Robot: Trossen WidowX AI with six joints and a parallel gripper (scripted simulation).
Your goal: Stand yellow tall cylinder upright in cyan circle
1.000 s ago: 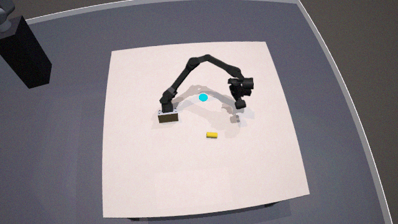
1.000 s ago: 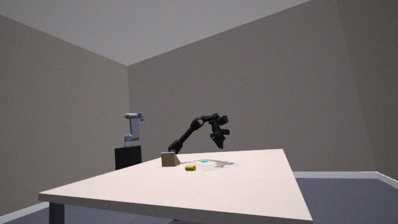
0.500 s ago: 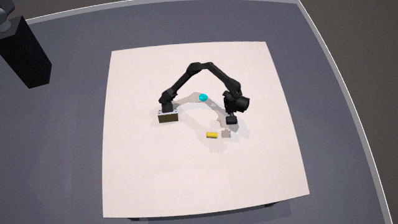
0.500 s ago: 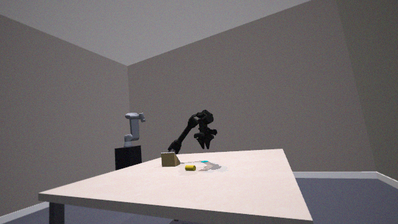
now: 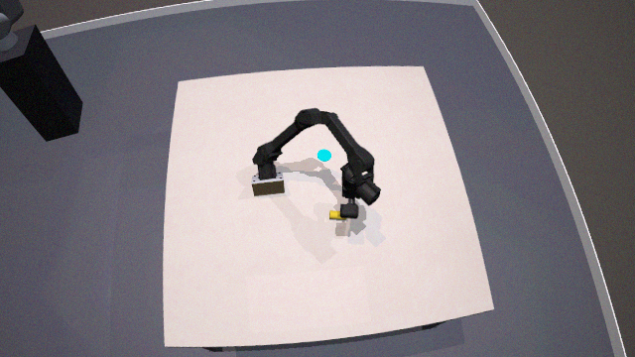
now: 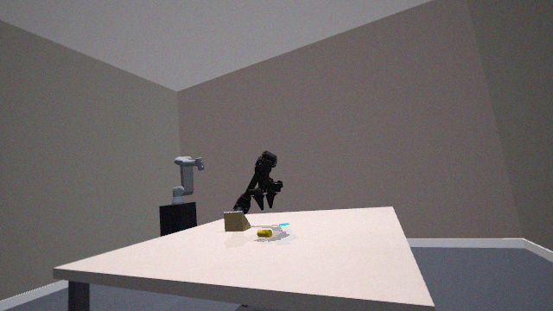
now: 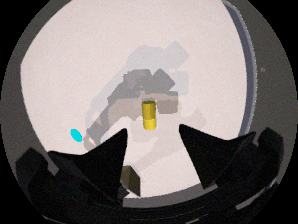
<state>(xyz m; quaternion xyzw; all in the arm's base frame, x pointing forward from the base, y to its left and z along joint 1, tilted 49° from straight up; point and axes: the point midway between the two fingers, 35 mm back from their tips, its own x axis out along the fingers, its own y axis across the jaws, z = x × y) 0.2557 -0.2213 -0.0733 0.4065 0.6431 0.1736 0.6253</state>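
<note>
My gripper tip is 3 cm past the yellow cylinder, 1 cm to the right of it and 11 cm above it. Also, from my gripper tip: cyan circle (1 cm behind, 29 cm to the left, 13 cm below).
</note>
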